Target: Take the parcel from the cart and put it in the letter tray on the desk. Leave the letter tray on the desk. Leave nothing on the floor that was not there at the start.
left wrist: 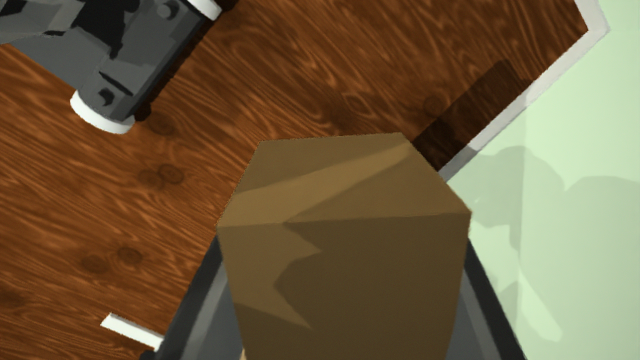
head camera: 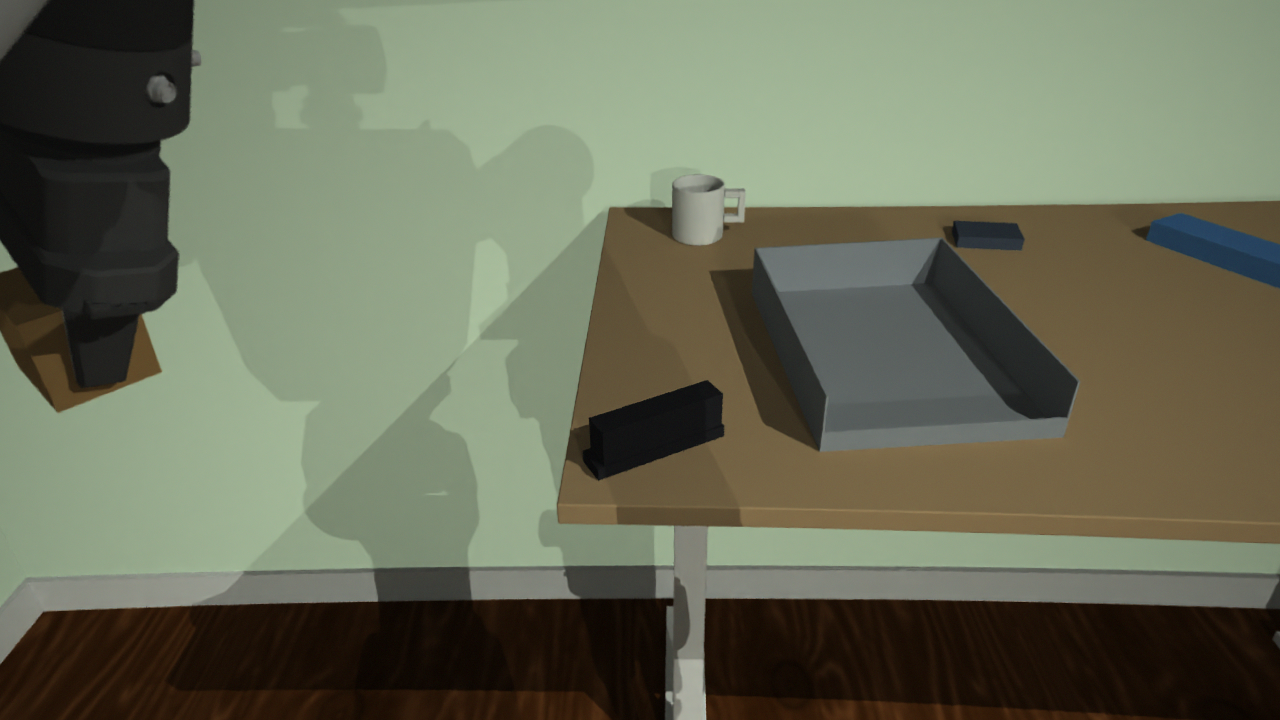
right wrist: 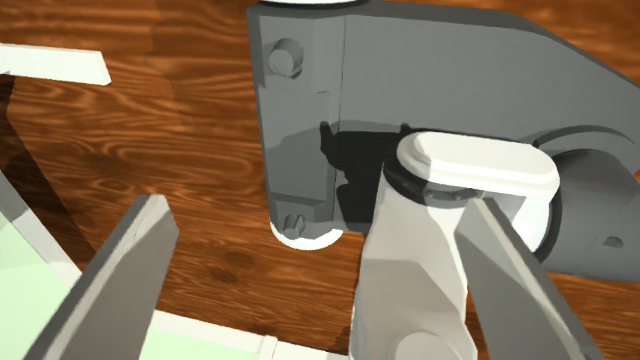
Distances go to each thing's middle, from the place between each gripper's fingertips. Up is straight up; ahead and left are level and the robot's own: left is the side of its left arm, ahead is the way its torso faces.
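The grey letter tray (head camera: 897,343) is 51 cm ahead of my left hand, 58 cm to the right of it and 28 cm below it. From my left hand the white mug (head camera: 698,213) is a long way ahead, far to the right and well below. My left gripper itself is 1 cm below the brown cardboard parcel (left wrist: 346,240).
Counting from my right hand instead, I find the grey letter tray 400 mm above, 920 mm ahead and 20 mm to the right. The white mug is far above my right hand, well ahead of it and a good way to the left of it. And the brown cardboard parcel is 700 mm above my right hand, 560 mm to the left of it and 410 mm ahead of it.
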